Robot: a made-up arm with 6 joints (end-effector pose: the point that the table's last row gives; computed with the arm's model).
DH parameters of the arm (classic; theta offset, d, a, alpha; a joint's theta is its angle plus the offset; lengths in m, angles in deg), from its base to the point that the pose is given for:
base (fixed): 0 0 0 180
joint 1: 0 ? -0.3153 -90
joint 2: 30.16 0 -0.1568 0
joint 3: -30.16 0.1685 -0.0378 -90
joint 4: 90 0.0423 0.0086 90
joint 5: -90 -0.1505 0.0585 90
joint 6: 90 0.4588 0.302 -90
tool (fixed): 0 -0.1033 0 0
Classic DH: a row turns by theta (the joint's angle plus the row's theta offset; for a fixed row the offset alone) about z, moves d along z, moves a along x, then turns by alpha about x.
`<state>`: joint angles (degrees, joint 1 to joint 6).
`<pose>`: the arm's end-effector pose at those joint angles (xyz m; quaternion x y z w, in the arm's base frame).
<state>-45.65 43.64 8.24 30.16 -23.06 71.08</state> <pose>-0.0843 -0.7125 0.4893 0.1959 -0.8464 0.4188 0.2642</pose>
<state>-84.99 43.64 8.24 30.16 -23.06 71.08</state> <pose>0.3865 -0.6045 0.4893 0.4694 -0.7311 0.4833 0.1078</pose>
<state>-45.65 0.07 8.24 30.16 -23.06 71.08</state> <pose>0.0757 -0.5488 0.6002 0.2204 -0.6062 0.5627 0.5169</pose>
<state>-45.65 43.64 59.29 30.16 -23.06 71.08</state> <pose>-0.2373 -0.8691 0.1848 -0.1320 0.9724 -0.1762 0.0769</pose>
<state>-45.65 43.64 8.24 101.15 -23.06 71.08</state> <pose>-0.3061 -0.3974 0.5789 -0.2417 0.5715 -0.7700 0.1489</pose>
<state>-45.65 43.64 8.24 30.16 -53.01 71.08</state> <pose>-0.3409 -0.6968 0.4776 -0.0398 -0.9006 0.3983 0.1693</pose>
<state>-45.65 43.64 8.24 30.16 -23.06 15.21</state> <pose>0.1445 -0.5222 0.4603 -0.0232 -0.6240 0.4618 0.6300</pose>
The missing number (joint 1, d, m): -0.2584
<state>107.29 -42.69 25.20 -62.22 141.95 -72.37</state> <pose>0.2548 -0.0282 0.2198 0.3521 -0.7292 -0.3045 0.5016</pose>
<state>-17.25 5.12 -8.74 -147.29 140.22 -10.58</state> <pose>-0.1148 -0.7239 0.0745 0.4134 -0.8309 -0.2753 0.2507</pose>
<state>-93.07 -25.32 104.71 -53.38 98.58 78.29</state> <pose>0.2626 -0.0474 0.0254 0.9306 0.0549 -0.3576 0.0557</pose>
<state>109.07 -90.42 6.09 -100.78 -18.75 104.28</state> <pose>0.0153 -0.0114 0.7867 -0.4233 0.6195 -0.4291 0.5029</pose>
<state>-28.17 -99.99 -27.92 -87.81 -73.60 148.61</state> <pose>-0.0459 0.1886 0.0712 -0.1204 0.2842 0.8368 0.4521</pose>
